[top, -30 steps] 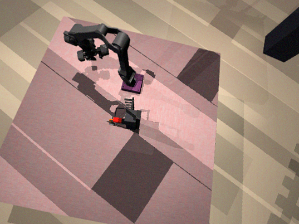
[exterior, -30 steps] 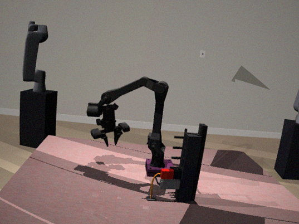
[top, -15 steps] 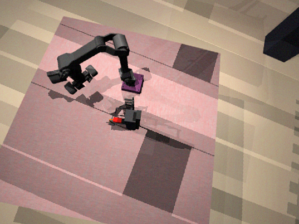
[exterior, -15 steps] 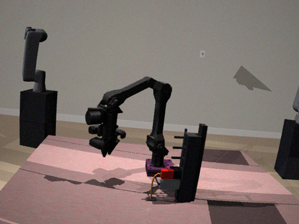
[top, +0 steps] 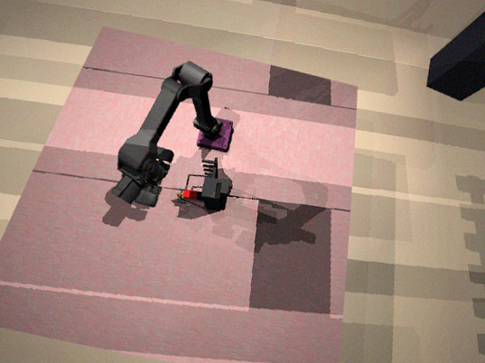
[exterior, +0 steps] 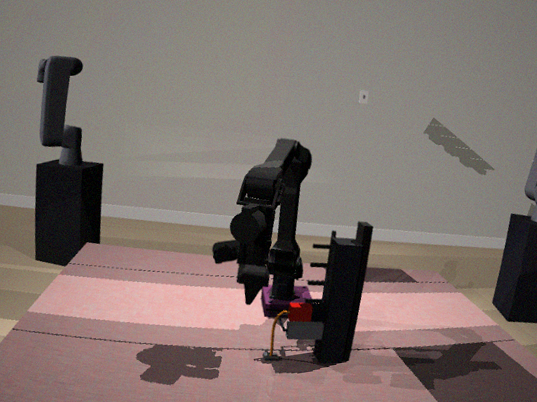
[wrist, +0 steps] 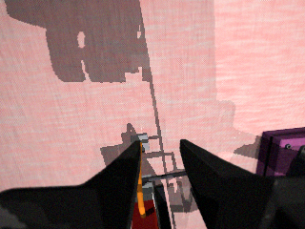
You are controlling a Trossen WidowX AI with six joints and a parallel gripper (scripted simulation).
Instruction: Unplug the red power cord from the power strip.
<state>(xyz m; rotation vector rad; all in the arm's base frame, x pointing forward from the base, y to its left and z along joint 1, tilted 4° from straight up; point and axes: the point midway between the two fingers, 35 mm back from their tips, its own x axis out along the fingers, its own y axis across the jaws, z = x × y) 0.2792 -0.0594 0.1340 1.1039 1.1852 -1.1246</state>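
Right now the red plug is 10 mm behind my gripper tip and 130 mm to the left of it. Also, from my gripper tip: grey pad (10 mm ahead, 60 mm to the left, 120 mm below).
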